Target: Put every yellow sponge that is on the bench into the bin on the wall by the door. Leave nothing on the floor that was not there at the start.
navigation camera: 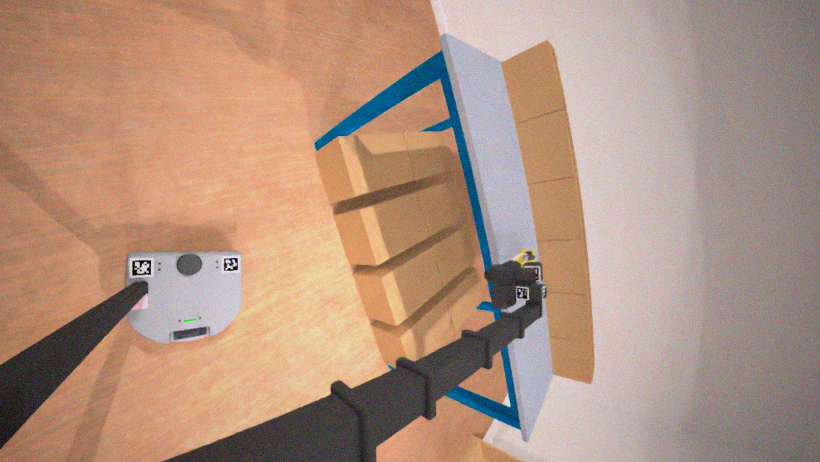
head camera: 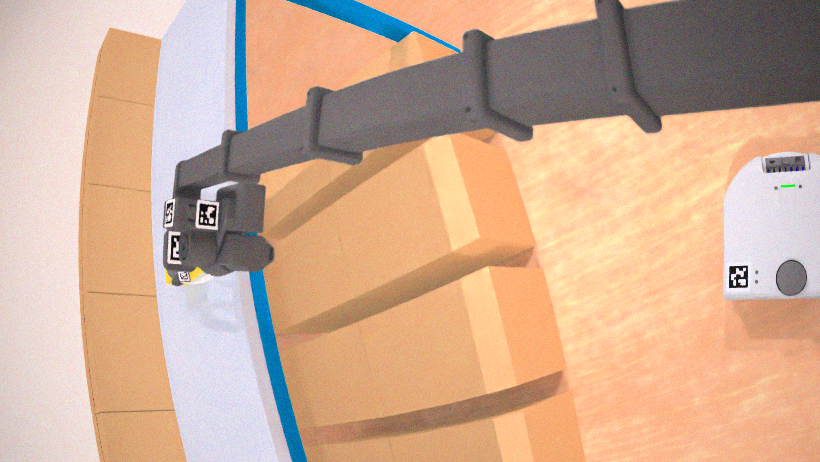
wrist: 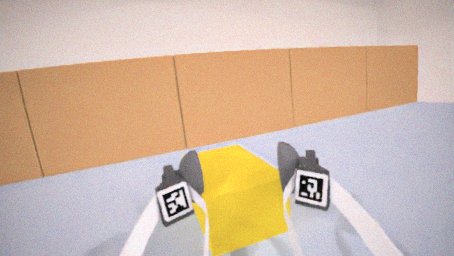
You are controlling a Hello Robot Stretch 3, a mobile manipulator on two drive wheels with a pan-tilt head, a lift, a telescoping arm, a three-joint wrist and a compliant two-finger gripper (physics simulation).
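Places are measured from the robot's base along level axes (x ahead, y left, z up), in metres.
Where they show: gripper, fingertip midpoint: [wrist: 238,163]; robot's base, link origin: [navigation camera: 189,263] [head camera: 788,276].
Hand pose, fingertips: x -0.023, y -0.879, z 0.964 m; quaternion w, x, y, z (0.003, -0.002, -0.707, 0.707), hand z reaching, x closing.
Note:
Each offset is from my fingertips to the top centre of the thing. "spot": to the spot under its first point. Level surfaces: height alone.
A yellow sponge @[dy -0.012, dx +0.011, dz -0.003 m] [wrist: 245,210] [head camera: 170,277] is between the two fingertips in the wrist view, one flat side facing the camera. My gripper [wrist: 238,163] is shut on it, with a dark pad against each side. The gripper is low over the pale blue-grey bench top @[dz -0.050 m] [head camera: 189,86] [navigation camera: 482,114] [wrist: 395,150]; whether the sponge touches the top, I cannot tell. In the head view the wrist hides most of the sponge. In the navigation view some yellow shows at the fingers. The bin on the wall does not show.
A row of cardboard boxes @[dy -0.344, dx -0.005, dz +0.130 m] [head camera: 117,241] [navigation camera: 553,212] [wrist: 235,95] stands along the bench's wall side. Bigger cardboard boxes [head camera: 401,286] [navigation camera: 401,229] lie under the bench, inside its blue frame @[spot: dy +0.351, dx +0.631, dz -0.363 m] [navigation camera: 384,97]. My base [head camera: 768,241] [navigation camera: 186,292] is on the wooden floor.

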